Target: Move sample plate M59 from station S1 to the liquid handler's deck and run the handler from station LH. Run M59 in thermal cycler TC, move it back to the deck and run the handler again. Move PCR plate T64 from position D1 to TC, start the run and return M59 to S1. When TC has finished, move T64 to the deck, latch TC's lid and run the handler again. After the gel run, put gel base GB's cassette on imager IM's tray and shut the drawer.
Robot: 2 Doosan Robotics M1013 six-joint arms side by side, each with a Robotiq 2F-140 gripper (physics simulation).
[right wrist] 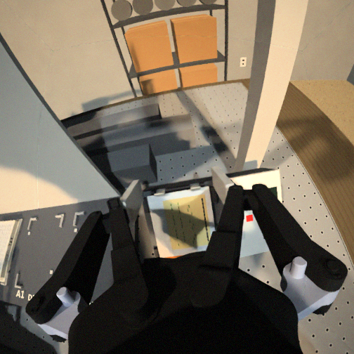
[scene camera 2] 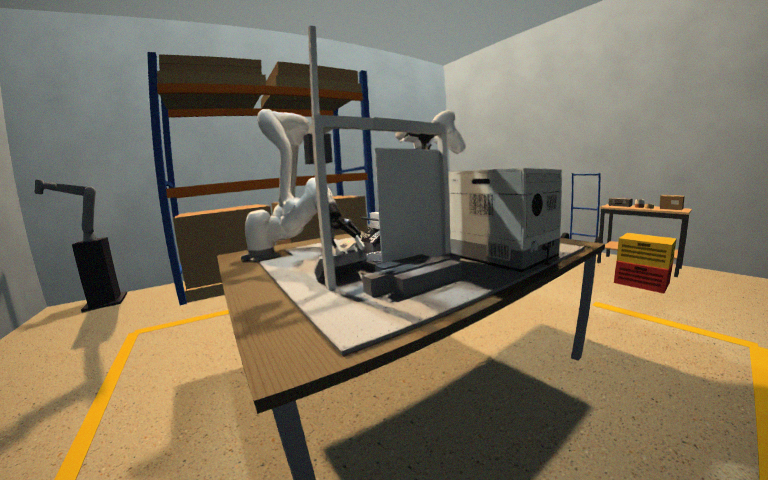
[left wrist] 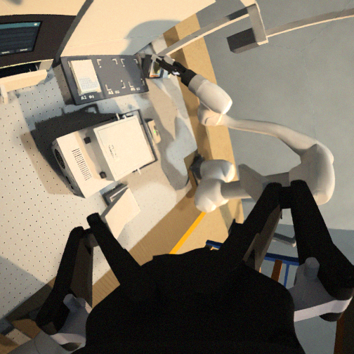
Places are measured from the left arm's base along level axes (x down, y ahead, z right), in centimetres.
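Where they show: right gripper, fingertip midpoint: (scene camera 2: 352, 251); right arm's base, link origin: (scene camera 2: 262, 256).
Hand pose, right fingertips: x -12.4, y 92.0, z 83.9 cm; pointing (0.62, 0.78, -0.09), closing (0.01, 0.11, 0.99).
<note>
Things, the pixels of their centre, and the offset from my right fingertips. "*": a spot on its surface instead.
- Imager IM, surface spot: (scene camera 2: 487, 212) * dx -11.2, dy +19.2, dz -53.2 cm
- frame post, body centre: (scene camera 2: 323, 210) dx -17.3, dy +5.9, dz +11.6 cm
My right gripper (scene camera 2: 356, 240) (left wrist: 158, 56) (right wrist: 176, 182) is shut on the gel cassette (right wrist: 187, 222), a pale tray with yellow gel, at or just over gel base GB (left wrist: 149, 68). How high it is cannot be told. My left gripper (scene camera 2: 421, 144) (left wrist: 182, 188) is open and empty, high over the table. In the left wrist view, thermal cycler TC (left wrist: 122, 145) has its lid down; its latch is unclear. A pale plate (left wrist: 84, 77) (right wrist: 6, 250) sits at the D1 end of the dark deck (left wrist: 105, 95) (right wrist: 42, 250). Imager IM (scene camera 2: 487, 212) has its pale tray (left wrist: 25, 84) out.
A grey upright panel (scene camera 2: 410, 203) and a frame post (scene camera 2: 320, 169) (right wrist: 267, 90) stand close to my right gripper. A white box with a red display (right wrist: 249, 218) is right of the cassette. Dark blocks (right wrist: 132, 162) lie behind it. A pale tilted panel (left wrist: 121, 211) stands beside TC.
</note>
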